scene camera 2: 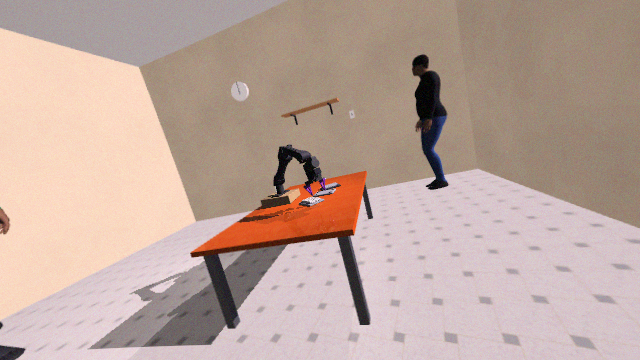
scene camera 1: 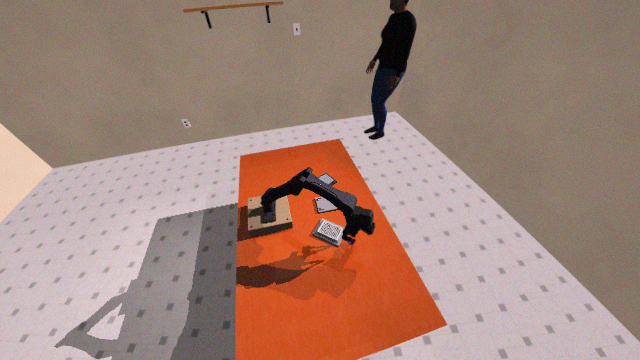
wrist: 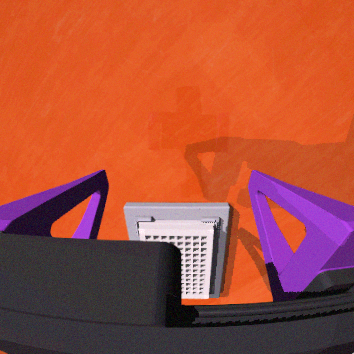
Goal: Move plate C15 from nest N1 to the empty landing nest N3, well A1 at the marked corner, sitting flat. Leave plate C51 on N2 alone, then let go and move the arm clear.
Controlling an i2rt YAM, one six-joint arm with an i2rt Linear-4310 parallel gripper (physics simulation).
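Observation:
A white well plate (scene camera 1: 330,229) (scene camera 2: 312,200) (wrist: 197,260) sits in a grey nest (scene camera 1: 320,236) (wrist: 175,207), the nearest of three. The middle nest (scene camera 1: 324,205) (scene camera 2: 327,192) shows a bare grey top with dark corner spots, partly behind the arm. A pale item (scene camera 1: 327,178) is at the far nest position; the arm partly covers it. Labels and the corner mark are not legible. My gripper (scene camera 1: 349,240) (scene camera 2: 316,192) (wrist: 178,177) is open and empty, above table level near the white plate. In the wrist view the plate lies below the fingertip line, between the spread purple fingers, partly hidden by the gripper body.
The arm base stands on a tan block (scene camera 1: 280,224) (scene camera 2: 281,199) beside the nests on the orange table (scene camera 1: 300,325) (scene camera 2: 280,235). The arm arches over the middle and far nests. A person in black (scene camera 1: 397,45) (scene camera 2: 429,95) stands beyond the table.

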